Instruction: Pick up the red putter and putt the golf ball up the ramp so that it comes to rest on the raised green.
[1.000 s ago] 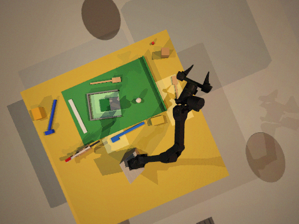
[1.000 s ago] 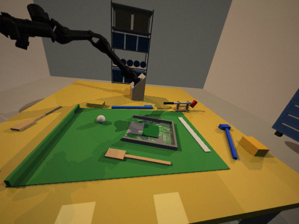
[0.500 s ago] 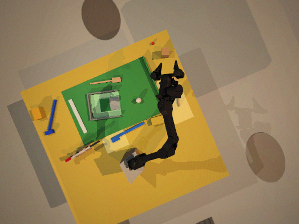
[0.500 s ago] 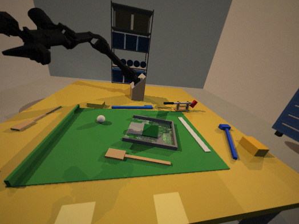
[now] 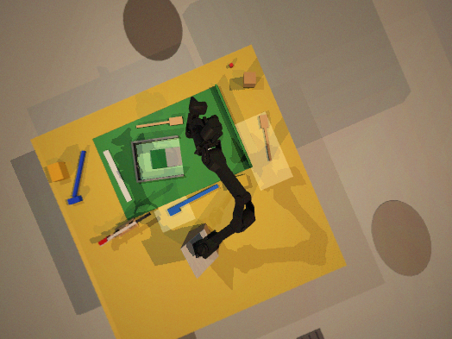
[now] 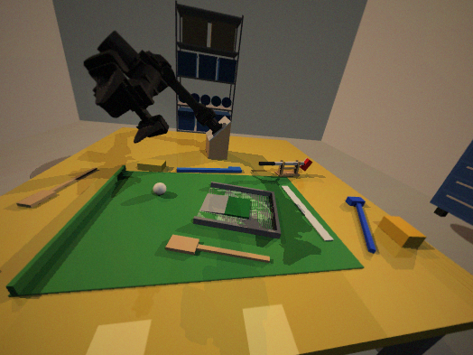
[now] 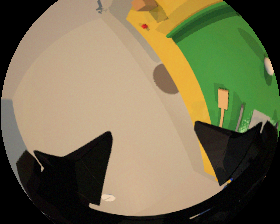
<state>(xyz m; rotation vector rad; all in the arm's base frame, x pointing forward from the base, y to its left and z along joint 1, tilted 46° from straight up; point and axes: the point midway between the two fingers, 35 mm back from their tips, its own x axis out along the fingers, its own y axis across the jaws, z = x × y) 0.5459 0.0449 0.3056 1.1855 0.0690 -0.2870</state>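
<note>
The red putter is 43 cm behind my gripper tip, 54 cm to the left of it and 23 cm below it. The rest, counted from my gripper tip: green mat (13 cm behind, 20 cm to the left, 28 cm below); then green wall (10 cm behind, 16 cm to the right, 27 cm below); then white golf ball (19 cm behind, 26 cm below).
</note>
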